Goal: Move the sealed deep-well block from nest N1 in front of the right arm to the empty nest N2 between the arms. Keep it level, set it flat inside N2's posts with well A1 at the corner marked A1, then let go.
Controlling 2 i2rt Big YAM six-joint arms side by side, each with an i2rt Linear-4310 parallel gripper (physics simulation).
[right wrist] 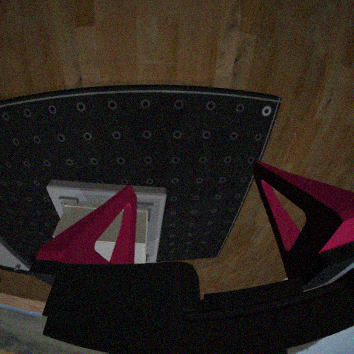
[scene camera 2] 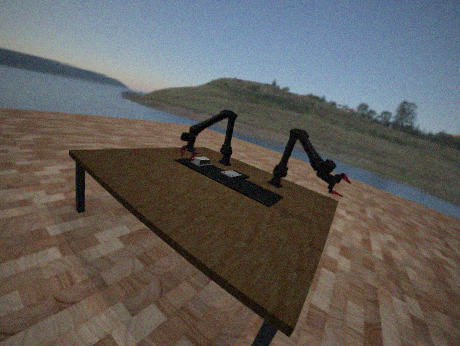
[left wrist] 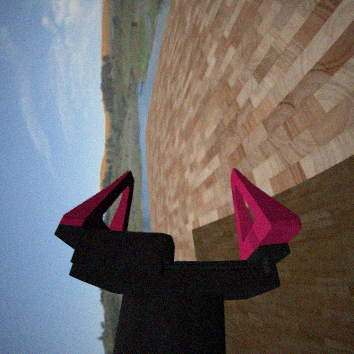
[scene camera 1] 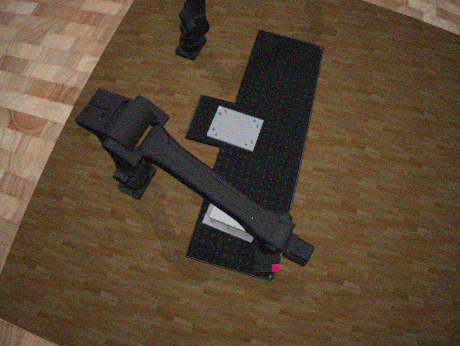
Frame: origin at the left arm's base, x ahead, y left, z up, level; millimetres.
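Seen in the pictures: left gripper, fingertip midpoint: (scene camera 2: pixel 346 189) (left wrist: pixel 180 173); right gripper, fingertip midpoint: (right wrist: pixel 191 179) (scene camera 2: pixel 186 158); left arm's base at its link origin: (scene camera 2: pixel 274 184) (scene camera 1: pixel 191 46); right arm's base at its link origin: (scene camera 2: pixel 224 163) (scene camera 1: pixel 137 179).
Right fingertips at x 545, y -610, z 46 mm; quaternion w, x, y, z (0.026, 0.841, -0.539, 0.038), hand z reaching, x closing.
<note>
Offsets run from my right fingertips to a thing's top centre. Level surfaces: height alone.
The white sealed block {dz +21, dx -122, dy +69 mm} (scene camera 1: pixel 226 216) (scene camera 2: pixel 202 159) (right wrist: pixel 80 220) sits level on grey nest N1 {dz -15, dx -121, dy +70 mm} (scene camera 1: pixel 235 236) (right wrist: pixel 90 188). The arm hides part of it in scene camera 1. The pale, flat nest N2 {dz -11, dx -237, dy +342 mm} (scene camera 1: pixel 235 128) (scene camera 2: pixel 231 173) (right wrist: pixel 9 259) is empty, with small posts near its corners. My right gripper (scene camera 2: pixel 188 156) (right wrist: pixel 191 179) is open and low near the block. In the right wrist view one finger overlaps the block and the other is off to the picture's right. My left gripper (scene camera 2: pixel 345 186) (left wrist: pixel 180 173) is open and empty, far from both nests. The A1 marks cannot be made out.
The black perforated board {dz -33 mm} (scene camera 1: pixel 280 75) (scene camera 2: pixel 265 196) (right wrist: pixel 215 145) lies under the nests on the wooden table {dz -45 mm} (scene camera 1: pixel 370 175) (scene camera 2: pixel 200 220). The right arm's forearm (scene camera 1: pixel 200 180) stretches over the board and N1. The left arm's base (scene camera 1: pixel 192 47) stands at the top in scene camera 1.
</note>
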